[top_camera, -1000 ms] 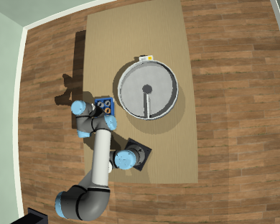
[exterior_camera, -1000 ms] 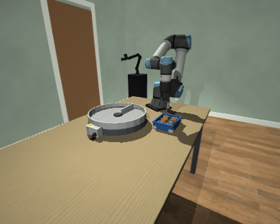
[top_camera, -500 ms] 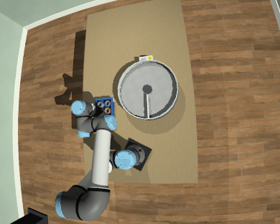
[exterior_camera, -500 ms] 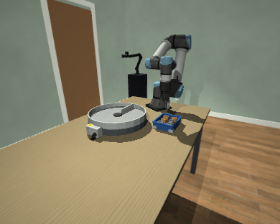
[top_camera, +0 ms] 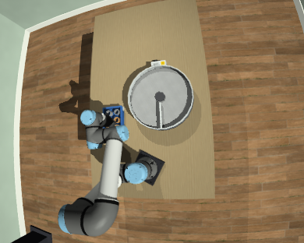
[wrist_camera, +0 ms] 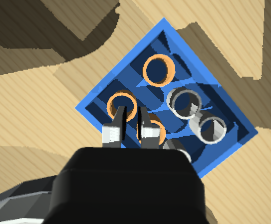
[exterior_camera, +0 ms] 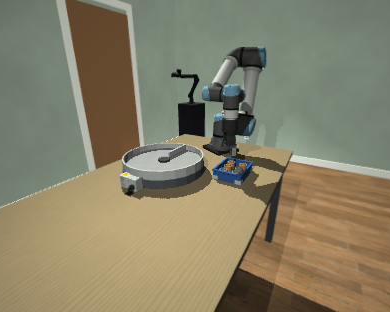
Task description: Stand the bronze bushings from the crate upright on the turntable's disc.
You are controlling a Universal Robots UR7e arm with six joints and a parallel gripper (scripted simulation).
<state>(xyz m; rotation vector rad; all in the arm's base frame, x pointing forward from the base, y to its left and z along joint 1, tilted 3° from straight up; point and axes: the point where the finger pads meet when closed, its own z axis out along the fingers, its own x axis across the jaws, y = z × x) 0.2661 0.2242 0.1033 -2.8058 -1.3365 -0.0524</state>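
My hand is 40 mm short of the blue crate, 30 mm to the right of it and 80 mm above it. From my hand the other things lie so: turntable 200 mm ahead, 300 mm to the right, 50 mm below.
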